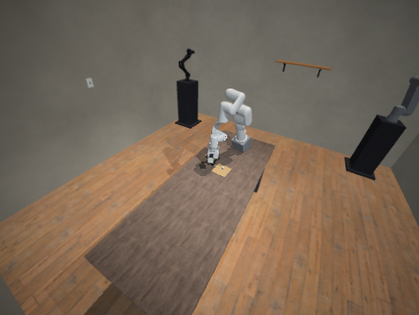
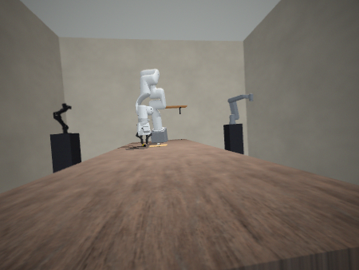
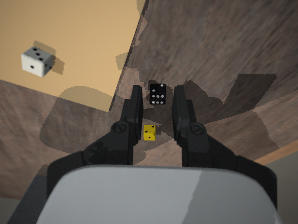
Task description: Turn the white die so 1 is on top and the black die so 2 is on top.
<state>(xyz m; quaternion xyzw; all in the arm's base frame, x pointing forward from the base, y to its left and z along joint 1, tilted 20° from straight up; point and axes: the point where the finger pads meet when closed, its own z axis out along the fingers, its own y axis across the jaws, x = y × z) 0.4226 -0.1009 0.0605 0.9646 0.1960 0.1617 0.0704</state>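
The black die lies 3 cm below my hand and 1 cm behind it. From my hand the other things lie so: tan mat (11 cm to the left, 4 cm below, 1 cm ahead); then small yellow die (7 cm behind, 3 cm below, 2 cm to the right); then white die (11 cm to the left, 3 cm below, 1 cm behind).
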